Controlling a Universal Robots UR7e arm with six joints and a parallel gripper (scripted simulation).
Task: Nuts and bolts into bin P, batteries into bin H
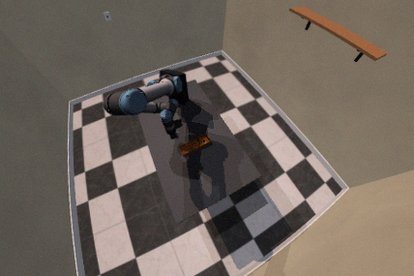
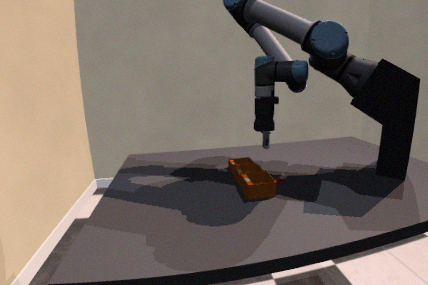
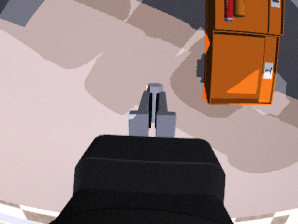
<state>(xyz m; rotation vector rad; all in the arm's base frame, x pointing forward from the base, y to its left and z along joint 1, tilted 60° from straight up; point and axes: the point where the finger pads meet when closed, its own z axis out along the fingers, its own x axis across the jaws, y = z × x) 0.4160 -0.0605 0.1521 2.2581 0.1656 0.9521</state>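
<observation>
Right now the dark nut is 130 mm ahead of my hand, 180 mm to the left of it and 80 mm below it. The rest, counted from my hand: red battery 100 mm ahead, 90 mm to the left, 80 mm below; then grey bolt 10 mm to the left, 10 mm below; then orange three-compartment bin 120 mm ahead, 100 mm to the left, 60 mm below.
</observation>
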